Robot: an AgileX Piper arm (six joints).
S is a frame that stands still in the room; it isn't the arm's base.
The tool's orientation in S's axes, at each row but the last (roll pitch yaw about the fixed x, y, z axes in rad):
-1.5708 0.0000 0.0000
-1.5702 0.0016 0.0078
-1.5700 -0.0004 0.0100
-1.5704 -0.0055 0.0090
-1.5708 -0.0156 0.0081
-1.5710 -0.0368 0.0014
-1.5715 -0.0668 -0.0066
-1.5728 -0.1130 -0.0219
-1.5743 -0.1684 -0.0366
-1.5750 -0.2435 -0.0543
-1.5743 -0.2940 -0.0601
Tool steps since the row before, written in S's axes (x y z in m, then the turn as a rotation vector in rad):
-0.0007 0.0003 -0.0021 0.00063 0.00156 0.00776
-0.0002 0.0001 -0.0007 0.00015 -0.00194 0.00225
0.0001 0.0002 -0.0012 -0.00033 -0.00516 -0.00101
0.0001 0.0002 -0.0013 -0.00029 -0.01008 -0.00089
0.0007 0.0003 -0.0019 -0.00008 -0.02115 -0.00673
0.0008 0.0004 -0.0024 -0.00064 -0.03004 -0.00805
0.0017 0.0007 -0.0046 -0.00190 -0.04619 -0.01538
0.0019 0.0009 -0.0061 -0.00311 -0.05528 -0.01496
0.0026 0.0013 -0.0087 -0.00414 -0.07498 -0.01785
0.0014 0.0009 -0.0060 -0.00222 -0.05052 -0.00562
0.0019 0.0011 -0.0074 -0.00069 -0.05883 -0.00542
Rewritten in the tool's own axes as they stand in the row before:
-0.0007 0.0021 0.0003 0.00063 -0.00776 0.00156
-0.0002 0.0007 0.0001 0.00013 -0.00225 -0.00194
0.0001 0.0012 0.0002 -0.00038 0.00101 -0.00516
0.0001 0.0013 0.0002 -0.00039 0.00088 -0.01008
0.0007 0.0019 0.0003 -0.00036 0.00673 -0.02115
0.0007 0.0024 0.0004 -0.00098 0.00803 -0.03004
0.0014 0.0047 0.0007 -0.00262 0.01527 -0.04619
0.0012 0.0063 0.0010 -0.00357 0.01476 -0.05531
0.0011 0.0090 0.0014 -0.00437 0.01763 -0.07502
-0.0001 0.0061 0.0010 -0.00085 0.00579 -0.05054
-0.0004 0.0076 0.0012 0.00115 0.00622 -0.05874

